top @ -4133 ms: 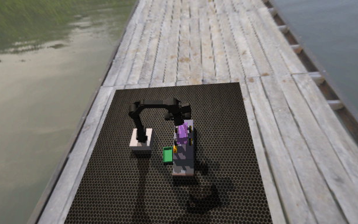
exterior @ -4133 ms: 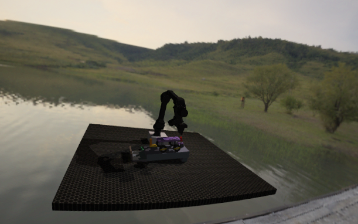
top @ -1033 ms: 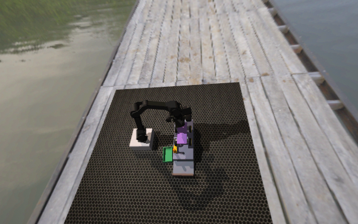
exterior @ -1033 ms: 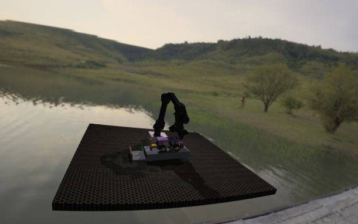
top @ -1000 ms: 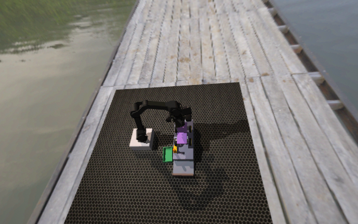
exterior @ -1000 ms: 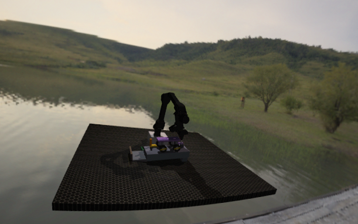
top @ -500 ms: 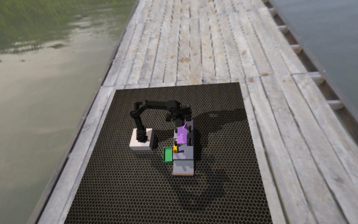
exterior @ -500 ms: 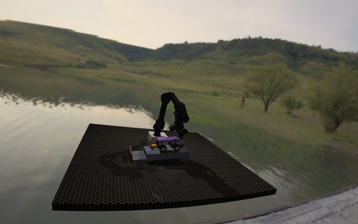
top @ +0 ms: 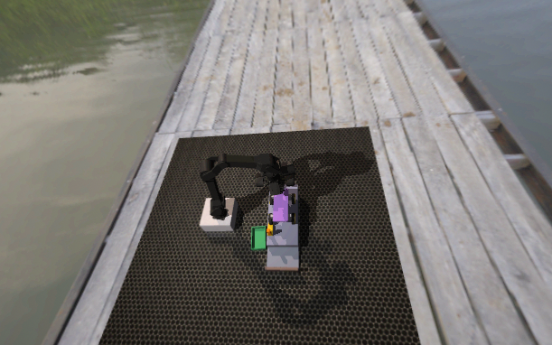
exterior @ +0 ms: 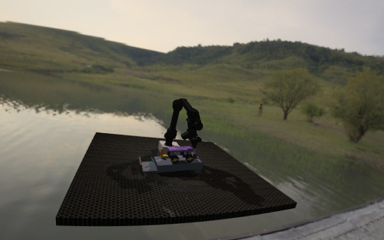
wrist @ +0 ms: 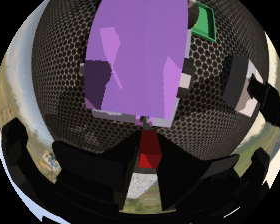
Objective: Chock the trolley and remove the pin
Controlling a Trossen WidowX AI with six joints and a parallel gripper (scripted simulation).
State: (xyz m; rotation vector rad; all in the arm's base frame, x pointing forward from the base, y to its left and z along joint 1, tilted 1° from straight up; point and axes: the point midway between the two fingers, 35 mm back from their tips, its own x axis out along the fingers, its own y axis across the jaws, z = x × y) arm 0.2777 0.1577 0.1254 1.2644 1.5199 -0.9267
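Now: gripper tip 200 mm to the left of the yellow chock and 80 mm above it. The rest, counted from my gripper tip: red-headed stop pin: right at my gripper tip; purple trolley: 40 mm ahead, 100 mm to the right, 50 mm below; grey ramp: 40 mm ahead, 100 mm to the right, 110 mm below.
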